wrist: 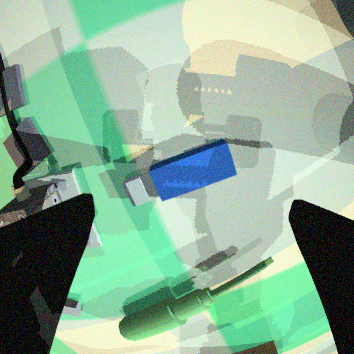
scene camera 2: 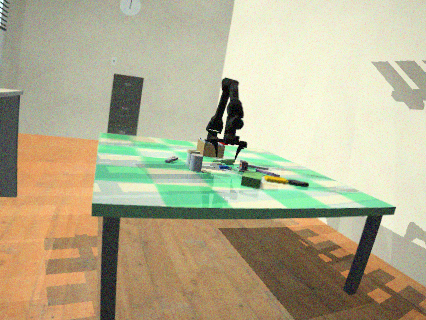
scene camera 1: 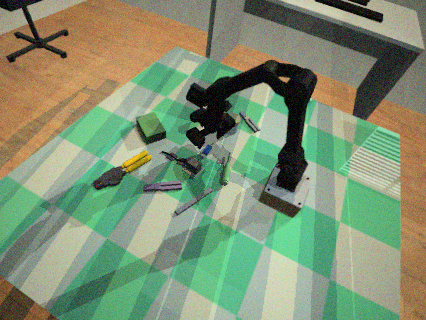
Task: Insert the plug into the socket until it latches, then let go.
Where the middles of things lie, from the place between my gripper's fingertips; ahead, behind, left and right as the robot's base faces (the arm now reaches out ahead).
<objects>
The blue plug point(wrist: 209, 163) is 4 cm below my hand and 1 cm to the left of it. From my hand the other things lie so: socket point(wrist: 31, 196) 10 cm to the left, 3 cm below, 1 cm ahead; yellow-handled pliers point(scene camera 1: 113, 176) 23 cm to the left, 22 cm ahead, 4 cm below.
</objects>
